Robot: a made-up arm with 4 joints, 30 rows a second.
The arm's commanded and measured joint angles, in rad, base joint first. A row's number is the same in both.
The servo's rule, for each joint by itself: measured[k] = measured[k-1] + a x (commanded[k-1-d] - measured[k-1]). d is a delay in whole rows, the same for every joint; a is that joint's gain. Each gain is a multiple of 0.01, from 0.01 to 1. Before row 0 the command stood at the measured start. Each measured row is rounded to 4 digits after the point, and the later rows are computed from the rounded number. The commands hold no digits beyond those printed.
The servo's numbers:
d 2
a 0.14 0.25 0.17 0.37
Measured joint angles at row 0:
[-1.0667, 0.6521, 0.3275, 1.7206]
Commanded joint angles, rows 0 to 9:
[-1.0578, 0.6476, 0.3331, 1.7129]
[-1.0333, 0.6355, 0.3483, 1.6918]
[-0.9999, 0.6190, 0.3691, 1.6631]
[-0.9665, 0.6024, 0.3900, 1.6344]
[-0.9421, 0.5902, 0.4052, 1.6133]
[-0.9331, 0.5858, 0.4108, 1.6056]
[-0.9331, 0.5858, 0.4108, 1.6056]
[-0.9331, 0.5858, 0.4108, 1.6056]
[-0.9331, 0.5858, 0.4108, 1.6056]
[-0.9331, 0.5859, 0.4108, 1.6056]
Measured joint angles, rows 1 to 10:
[-1.0667, 0.6521, 0.3275, 1.7206]
[-1.0667, 0.6521, 0.3275, 1.7206]
[-1.0655, 0.6510, 0.3285, 1.7178]
[-1.0610, 0.6471, 0.3319, 1.7082]
[-1.0524, 0.6401, 0.3382, 1.6915]
[-1.0404, 0.6307, 0.3470, 1.6704]
[-1.0266, 0.6206, 0.3569, 1.6493]
[-1.0135, 0.6119, 0.3661, 1.6331]
[-1.0022, 0.6054, 0.3737, 1.6229]
[-0.9925, 0.6005, 0.3800, 1.6165]

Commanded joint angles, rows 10 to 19:
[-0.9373, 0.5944, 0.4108, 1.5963]
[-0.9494, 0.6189, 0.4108, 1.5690]
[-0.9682, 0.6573, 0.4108, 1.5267]
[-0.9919, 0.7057, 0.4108, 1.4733]
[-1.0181, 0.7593, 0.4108, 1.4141]
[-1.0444, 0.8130, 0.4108, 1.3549]
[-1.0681, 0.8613, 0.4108, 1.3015]
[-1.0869, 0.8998, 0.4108, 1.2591]
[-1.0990, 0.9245, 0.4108, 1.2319]
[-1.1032, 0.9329, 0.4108, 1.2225]
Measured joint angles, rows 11 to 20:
[-0.9842, 0.5968, 0.3852, 1.6125]
[-0.9770, 0.5941, 0.3896, 1.6099]
[-0.9714, 0.5942, 0.3932, 1.6049]
[-0.9683, 0.6004, 0.3962, 1.5916]
[-0.9683, 0.6146, 0.3987, 1.5676]
[-0.9716, 0.6374, 0.4008, 1.5327]
[-0.9781, 0.6679, 0.4025, 1.4888]
[-0.9874, 0.7042, 0.4039, 1.4393]
[-0.9987, 0.7435, 0.4051, 1.3883]
[-1.0110, 0.7826, 0.4061, 1.3405]

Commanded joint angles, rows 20 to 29:
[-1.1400, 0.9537, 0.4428, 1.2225]
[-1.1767, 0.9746, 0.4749, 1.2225]
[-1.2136, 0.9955, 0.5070, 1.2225]
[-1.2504, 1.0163, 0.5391, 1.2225]
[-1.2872, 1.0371, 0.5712, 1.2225]
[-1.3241, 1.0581, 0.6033, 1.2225]
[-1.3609, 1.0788, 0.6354, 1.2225]
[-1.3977, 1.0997, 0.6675, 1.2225]
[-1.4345, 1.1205, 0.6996, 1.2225]
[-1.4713, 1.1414, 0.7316, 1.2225]
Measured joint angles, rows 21 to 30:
[-1.0233, 0.8181, 0.4069, 1.3003]
[-1.0345, 0.8468, 0.4076, 1.2715]
[-1.0493, 0.8735, 0.4136, 1.2534]
[-1.0671, 0.8988, 0.4240, 1.2420]
[-1.0876, 0.9230, 0.4381, 1.2348]
[-1.1104, 0.9463, 0.4553, 1.2302]
[-1.1352, 0.9690, 0.4750, 1.2274]
[-1.1616, 0.9913, 0.4968, 1.2256]
[-1.1895, 1.0132, 0.5204, 1.2245]
[-1.2186, 1.0348, 0.5454, 1.2238]

